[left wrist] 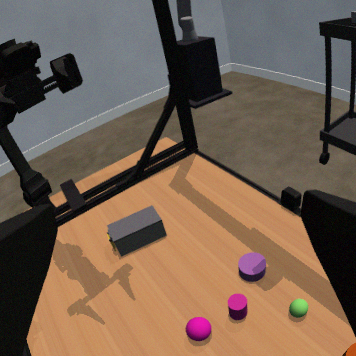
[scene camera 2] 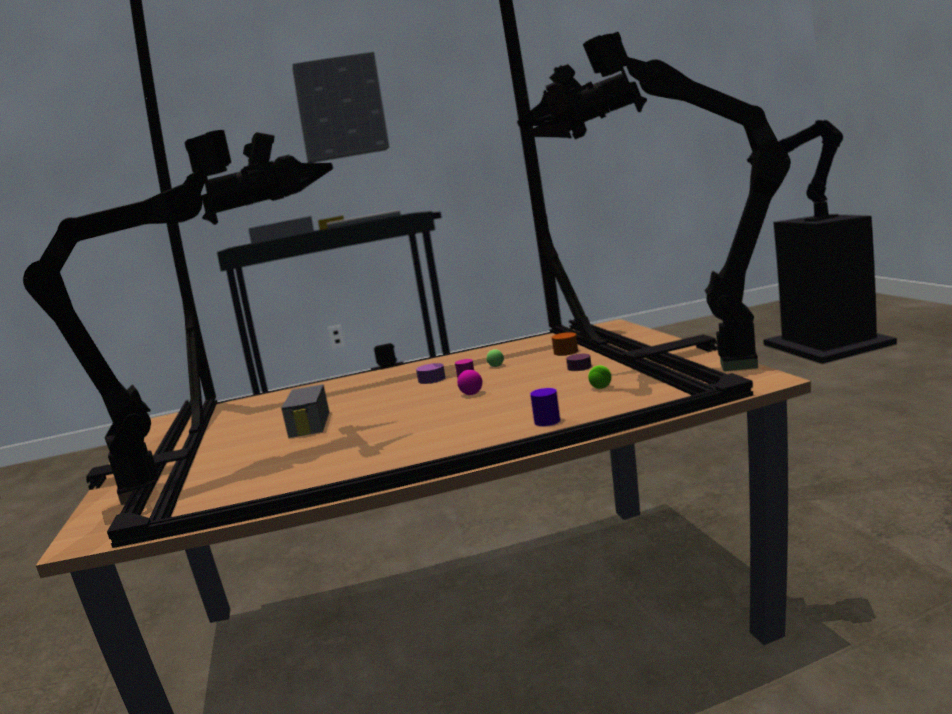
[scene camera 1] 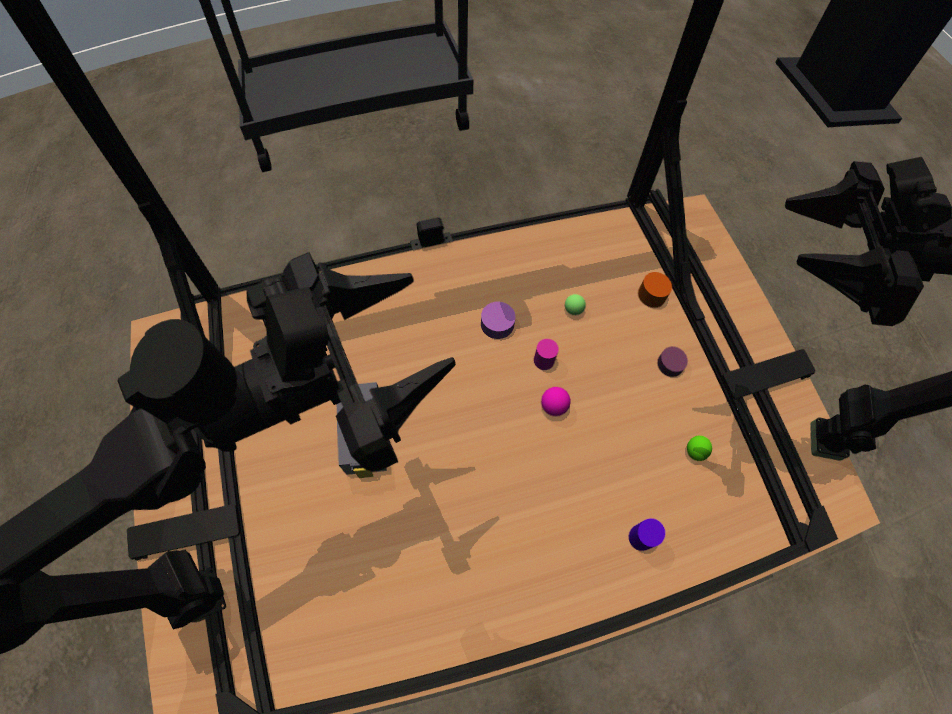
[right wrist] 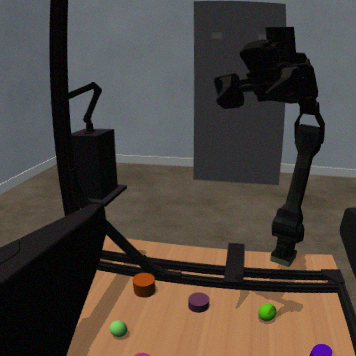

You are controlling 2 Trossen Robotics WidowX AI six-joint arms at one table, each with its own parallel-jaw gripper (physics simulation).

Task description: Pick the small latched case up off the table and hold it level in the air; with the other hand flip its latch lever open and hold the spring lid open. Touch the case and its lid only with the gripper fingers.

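Frame: origin at the left arm's base, x down, y right, z back, level; metres.
Seen in the pictures: left gripper, between the fingertips: (left wrist: pixel 179 211) (scene camera 2: pixel 523 129) (scene camera 1: pixel 791 230) (right wrist: pixel 240 98); right gripper, between the fingertips: (left wrist: pixel 41 91) (scene camera 2: pixel 327 168) (scene camera 1: pixel 432 317) (right wrist: pixel 230 219); left arm's base, origin of its link: (scene camera 2: pixel 738 355) (scene camera 1: pixel 832 437) (right wrist: pixel 283 253); right arm's base, origin of its link: (scene camera 2: pixel 137 483) (scene camera 1: pixel 201 595).
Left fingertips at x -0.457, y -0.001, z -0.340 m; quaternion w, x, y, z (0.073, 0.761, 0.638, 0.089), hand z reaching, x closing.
Observation:
Pixels of each thing's top centre, then the offset from my left fingertips to it. "pt": a spot on its surface instead. Level surfaces: height alone.
- small dark grey case, a spot on its surface: (scene camera 1: pixel 345 453) pt dx +0.417, dy -0.203, dz -0.464 m
- yellow latch, a spot on its surface: (scene camera 1: pixel 362 470) (scene camera 2: pixel 299 411) (left wrist: pixel 107 237) pt dx +0.427, dy -0.220, dz -0.433 m
- wooden table, height of its surface: dx +0.476 m
- purple disc, centre of its top: (scene camera 1: pixel 498 316) (scene camera 2: pixel 429 367) (left wrist: pixel 251 262) dx +0.448, dy +0.097, dz -0.288 m
- magenta cylinder, centre of its top: (scene camera 1: pixel 547 348) (left wrist: pixel 236 301) (scene camera 2: pixel 463 361) dx +0.429, dy +0.045, dz -0.196 m
- magenta ball, centre of its top: (scene camera 1: pixel 558 395) (left wrist: pixel 196 323) (scene camera 2: pixel 467 370) dx +0.428, dy -0.036, dz -0.166 m
- maroon disc, centre of its top: (scene camera 1: pixel 674 358) (scene camera 2: pixel 578 356) (right wrist: pixel 198 298) dx +0.453, dy +0.088, dz +0.029 m
- blue cylinder, centre of its top: (scene camera 1: pixel 651 532) (scene camera 2: pixel 543 392) (right wrist: pixel 321 351) dx +0.425, dy -0.223, dz +0.007 m
The small dark grey case (scene camera 1: pixel 345 453) (scene camera 2: pixel 312 399) (left wrist: pixel 137 224) rests flat on the table at the picture's left in both scene views, its top flat. A yellow latch (scene camera 1: pixel 362 470) (scene camera 2: pixel 301 420) (left wrist: pixel 110 240) is on its front end. In scene camera 1 the right gripper hides much of the case. My right gripper (scene camera 1: pixel 432 319) (scene camera 2: pixel 330 166) (right wrist: pixel 230 219) is open and empty, high above the table near the case. My left gripper (scene camera 1: pixel 793 232) (scene camera 2: pixel 525 124) (left wrist: pixel 179 211) is open and empty, high at the picture's right, far from the case.
On the wooden table (scene camera 1: pixel 476 584) lie a purple disc (scene camera 1: pixel 498 319), magenta cylinder (scene camera 1: pixel 545 354), magenta ball (scene camera 1: pixel 555 401), two green balls, orange cylinder (scene camera 1: pixel 655 288), maroon disc (scene camera 1: pixel 672 361) and blue cylinder (scene camera 1: pixel 647 534). Black frame rails line the table; uprights rise at its back corners.

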